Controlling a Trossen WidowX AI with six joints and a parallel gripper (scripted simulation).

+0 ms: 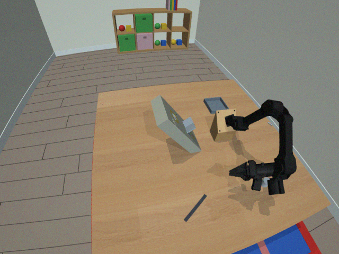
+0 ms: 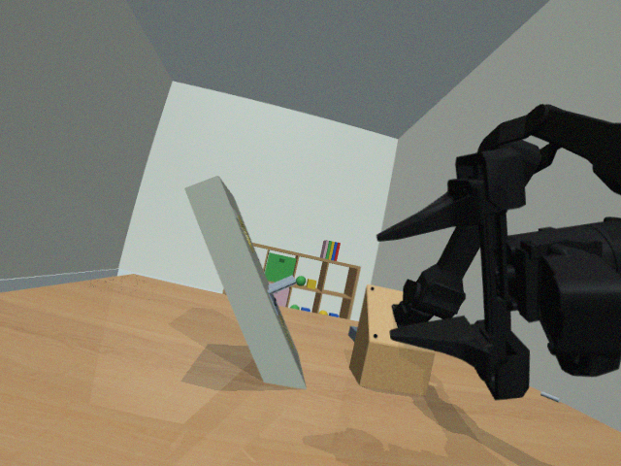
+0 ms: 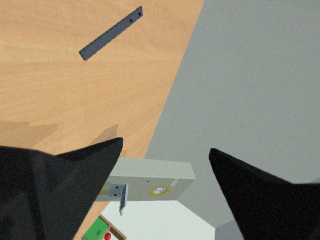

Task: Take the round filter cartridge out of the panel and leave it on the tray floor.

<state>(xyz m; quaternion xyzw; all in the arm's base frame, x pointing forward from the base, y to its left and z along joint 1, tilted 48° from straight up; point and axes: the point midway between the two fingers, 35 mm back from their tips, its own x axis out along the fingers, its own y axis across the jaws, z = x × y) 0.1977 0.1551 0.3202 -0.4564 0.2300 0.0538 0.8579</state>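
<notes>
My gripper tip is 140 mm short of the round grey filter cartridge, 360 mm to the left of it and 20 mm below it. Also, from my gripper tip: grey service panel 90 mm ahead, 360 mm to the right, 50 mm below; small grey bracket 40 mm ahead, 350 mm to the right, 70 mm below; grey-blue tray 330 mm behind, 600 mm to the right, 190 mm below.
</notes>
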